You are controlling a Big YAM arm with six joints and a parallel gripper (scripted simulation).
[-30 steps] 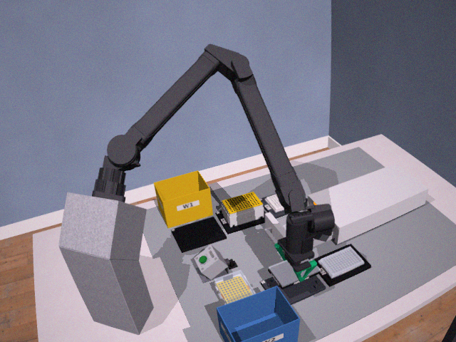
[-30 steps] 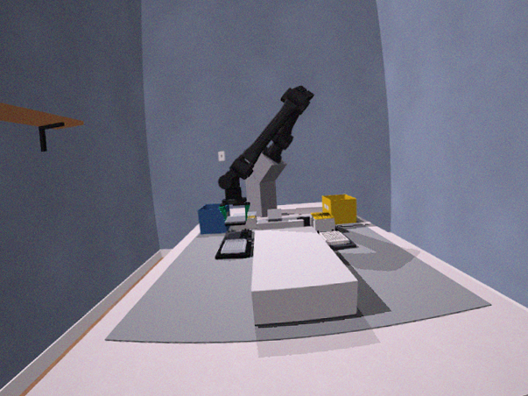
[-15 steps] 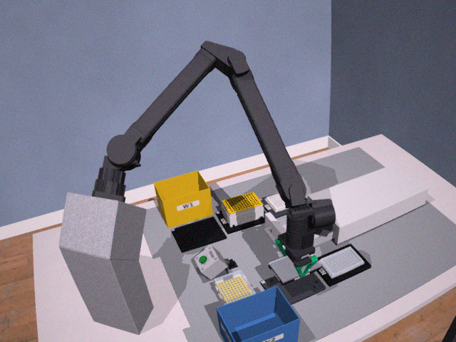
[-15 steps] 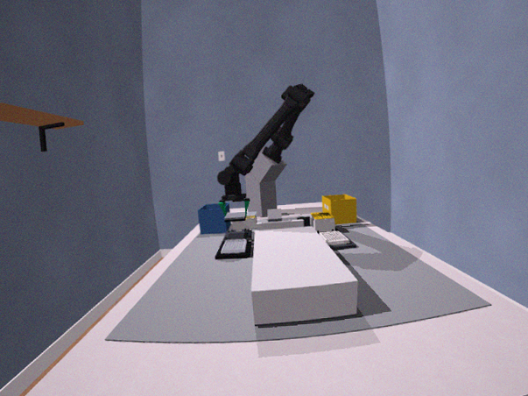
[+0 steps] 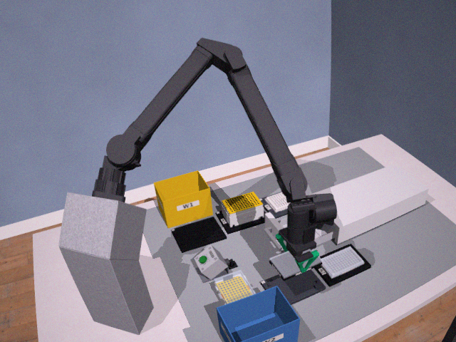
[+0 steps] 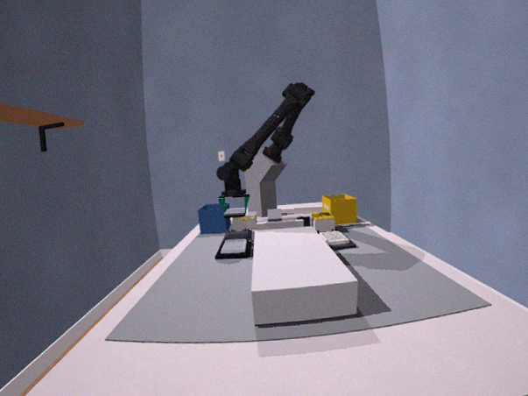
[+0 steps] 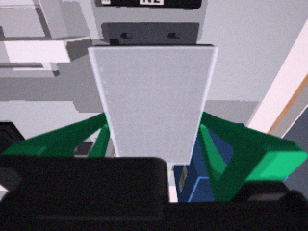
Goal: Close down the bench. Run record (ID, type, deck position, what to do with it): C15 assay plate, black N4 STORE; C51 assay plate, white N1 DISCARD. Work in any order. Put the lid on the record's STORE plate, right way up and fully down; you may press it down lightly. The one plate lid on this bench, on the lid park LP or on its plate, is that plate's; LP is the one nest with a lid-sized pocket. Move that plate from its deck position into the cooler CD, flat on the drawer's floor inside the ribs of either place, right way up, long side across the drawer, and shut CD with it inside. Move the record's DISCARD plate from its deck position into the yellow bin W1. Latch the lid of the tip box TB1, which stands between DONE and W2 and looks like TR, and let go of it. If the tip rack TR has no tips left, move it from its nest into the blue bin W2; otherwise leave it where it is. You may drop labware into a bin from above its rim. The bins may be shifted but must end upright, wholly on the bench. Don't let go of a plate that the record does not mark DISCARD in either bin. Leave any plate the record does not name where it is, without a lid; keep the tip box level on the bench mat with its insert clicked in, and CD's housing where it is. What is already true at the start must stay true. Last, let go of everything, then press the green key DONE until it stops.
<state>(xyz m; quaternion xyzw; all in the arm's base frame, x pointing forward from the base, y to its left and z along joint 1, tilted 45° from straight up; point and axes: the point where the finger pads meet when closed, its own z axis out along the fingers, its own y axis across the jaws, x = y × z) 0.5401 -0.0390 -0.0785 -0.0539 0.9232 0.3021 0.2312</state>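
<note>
Now: hand 230 mm to the right of the cooler drawer, 130 mm short of it and 90 mm above it. Also, from my hand: black plate: right at my hand; then tip box TB1: 180 mm behind, 70 mm below, 20 mm to the right; then clear plate lid: right at my hand.
</note>
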